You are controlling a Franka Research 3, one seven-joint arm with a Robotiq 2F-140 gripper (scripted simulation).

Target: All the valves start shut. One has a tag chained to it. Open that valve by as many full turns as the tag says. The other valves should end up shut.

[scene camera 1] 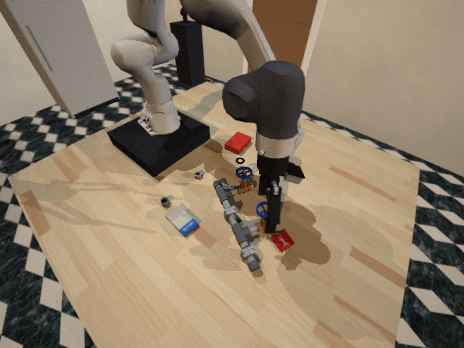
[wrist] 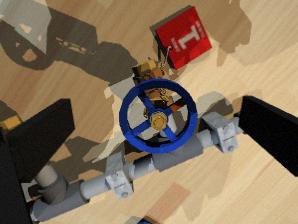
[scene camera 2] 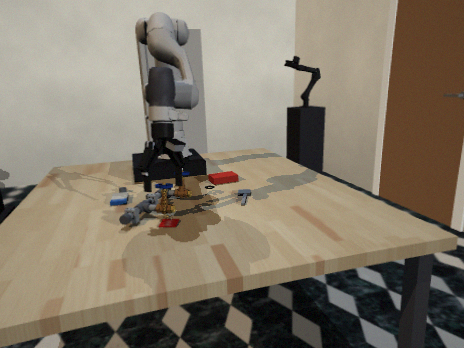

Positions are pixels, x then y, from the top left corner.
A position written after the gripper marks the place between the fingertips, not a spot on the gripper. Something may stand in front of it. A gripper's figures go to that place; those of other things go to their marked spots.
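The gripper (wrist: 157, 112) sits 150 mm from the lens, while a red tag (wrist: 185, 34) is 250 mm from the lens.
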